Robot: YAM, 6 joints.
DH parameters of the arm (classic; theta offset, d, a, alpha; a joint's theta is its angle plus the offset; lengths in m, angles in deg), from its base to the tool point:
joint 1: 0 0.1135 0.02 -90
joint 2: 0 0 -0.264 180
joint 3: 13.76 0 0.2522 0
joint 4: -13.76 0 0.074 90
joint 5: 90 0 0 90
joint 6: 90 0.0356 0 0
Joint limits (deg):
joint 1: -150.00..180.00
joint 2: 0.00..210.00
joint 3: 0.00..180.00
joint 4: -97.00..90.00
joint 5: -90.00..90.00
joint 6: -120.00..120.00
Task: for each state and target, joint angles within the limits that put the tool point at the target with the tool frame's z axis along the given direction. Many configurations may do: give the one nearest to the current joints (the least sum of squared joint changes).
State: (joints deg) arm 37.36 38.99 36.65 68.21 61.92 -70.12
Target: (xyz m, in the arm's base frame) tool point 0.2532 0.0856 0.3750 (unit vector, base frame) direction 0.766 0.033 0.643
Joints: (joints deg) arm 20.49 72.66 44.59 69.48 13.71 -70.12
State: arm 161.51 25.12 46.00 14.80 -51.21 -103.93
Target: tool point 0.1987 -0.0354 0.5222 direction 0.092 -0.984 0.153
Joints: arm 179.89 21.67 82.12 61.08 -79.66 -103.93
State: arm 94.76 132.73 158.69 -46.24 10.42 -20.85
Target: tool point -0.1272 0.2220 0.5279 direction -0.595 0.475 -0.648
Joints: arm 117.34 101.09 152.48 -94.38 -18.09 -20.85
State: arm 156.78 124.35 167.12 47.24 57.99 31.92
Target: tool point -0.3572 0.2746 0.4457 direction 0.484 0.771 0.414
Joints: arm 146.57 132.20 129.41 89.91 65.51 31.92
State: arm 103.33 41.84 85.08 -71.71 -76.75 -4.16
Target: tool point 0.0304 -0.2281 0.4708 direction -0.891 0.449 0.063
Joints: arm 104.28 27.43 129.84 -96.91 -48.84 -4.16
